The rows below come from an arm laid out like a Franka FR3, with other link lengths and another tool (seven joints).
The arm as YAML. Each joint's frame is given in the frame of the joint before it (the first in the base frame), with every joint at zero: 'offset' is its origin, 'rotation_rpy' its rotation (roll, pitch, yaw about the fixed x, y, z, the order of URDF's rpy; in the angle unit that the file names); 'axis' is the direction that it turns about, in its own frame. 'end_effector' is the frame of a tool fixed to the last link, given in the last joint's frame.
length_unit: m
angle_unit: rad
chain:
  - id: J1
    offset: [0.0, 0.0, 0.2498]
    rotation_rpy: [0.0, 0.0, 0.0]
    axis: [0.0, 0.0, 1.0]
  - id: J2
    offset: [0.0, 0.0, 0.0]
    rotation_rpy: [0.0, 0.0, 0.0]
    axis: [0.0, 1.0, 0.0]
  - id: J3
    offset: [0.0, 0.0, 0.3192]
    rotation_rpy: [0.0, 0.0, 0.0]
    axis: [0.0, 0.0, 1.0]
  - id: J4
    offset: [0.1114, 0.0, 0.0]
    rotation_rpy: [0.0, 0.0, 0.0]
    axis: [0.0, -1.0, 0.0]
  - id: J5
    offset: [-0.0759, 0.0, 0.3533]
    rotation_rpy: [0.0, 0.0, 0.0]
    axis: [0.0, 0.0, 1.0]
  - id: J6
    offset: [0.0, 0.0, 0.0]
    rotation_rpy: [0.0, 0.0, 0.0]
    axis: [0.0, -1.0, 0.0]
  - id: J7
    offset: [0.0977, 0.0, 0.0]
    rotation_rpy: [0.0, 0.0, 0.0]
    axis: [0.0, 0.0, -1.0]
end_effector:
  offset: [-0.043, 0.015, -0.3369]
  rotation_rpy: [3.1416, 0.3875, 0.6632]
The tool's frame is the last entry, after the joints.
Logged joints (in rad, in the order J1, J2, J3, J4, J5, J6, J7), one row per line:
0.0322, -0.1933, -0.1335, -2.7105, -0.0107, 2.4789, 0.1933
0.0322, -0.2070, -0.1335, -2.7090, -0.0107, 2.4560, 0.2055
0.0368, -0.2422, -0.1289, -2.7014, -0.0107, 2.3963, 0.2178
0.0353, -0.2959, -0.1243, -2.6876, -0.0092, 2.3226, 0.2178
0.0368, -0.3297, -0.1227, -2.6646, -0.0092, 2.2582, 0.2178
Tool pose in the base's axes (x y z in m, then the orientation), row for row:
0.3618, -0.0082, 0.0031, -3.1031, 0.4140, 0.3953
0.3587, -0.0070, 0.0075, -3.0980, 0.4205, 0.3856
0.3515, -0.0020, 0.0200, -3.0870, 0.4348, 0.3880
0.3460, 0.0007, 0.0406, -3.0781, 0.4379, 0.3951
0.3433, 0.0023, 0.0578, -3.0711, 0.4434, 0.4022
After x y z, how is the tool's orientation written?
As angles about the fixed x, y, z axes (roll, pitch, yaw), in radians.
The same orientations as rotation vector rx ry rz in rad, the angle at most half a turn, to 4 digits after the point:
2.9752, 0.5833, -0.6358
2.9814, 0.5677, -0.6483
2.9833, 0.5675, -0.6742
2.9865, 0.5759, -0.6826
2.9866, 0.5841, -0.6935

